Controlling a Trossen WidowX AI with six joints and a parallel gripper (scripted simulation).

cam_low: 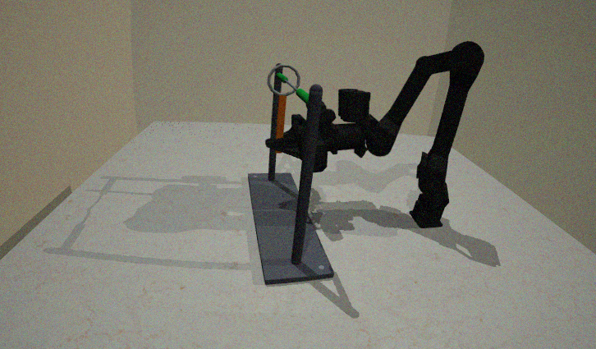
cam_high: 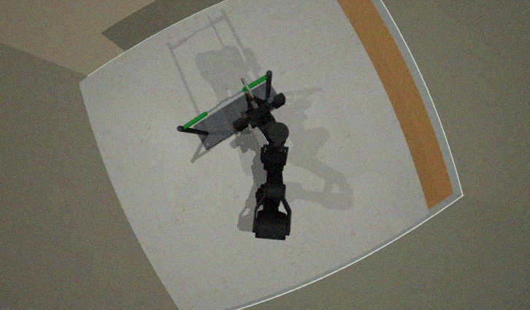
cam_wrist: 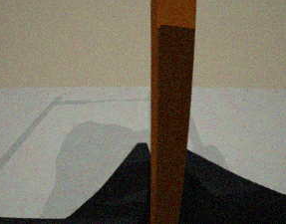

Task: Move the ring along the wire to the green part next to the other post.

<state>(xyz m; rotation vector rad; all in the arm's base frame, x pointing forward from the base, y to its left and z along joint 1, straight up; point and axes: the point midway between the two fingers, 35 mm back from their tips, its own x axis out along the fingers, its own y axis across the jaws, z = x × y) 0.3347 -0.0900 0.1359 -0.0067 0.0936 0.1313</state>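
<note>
Right now the ring with orange handle is 80 mm above my gripper tip and 30 mm behind it.
</note>
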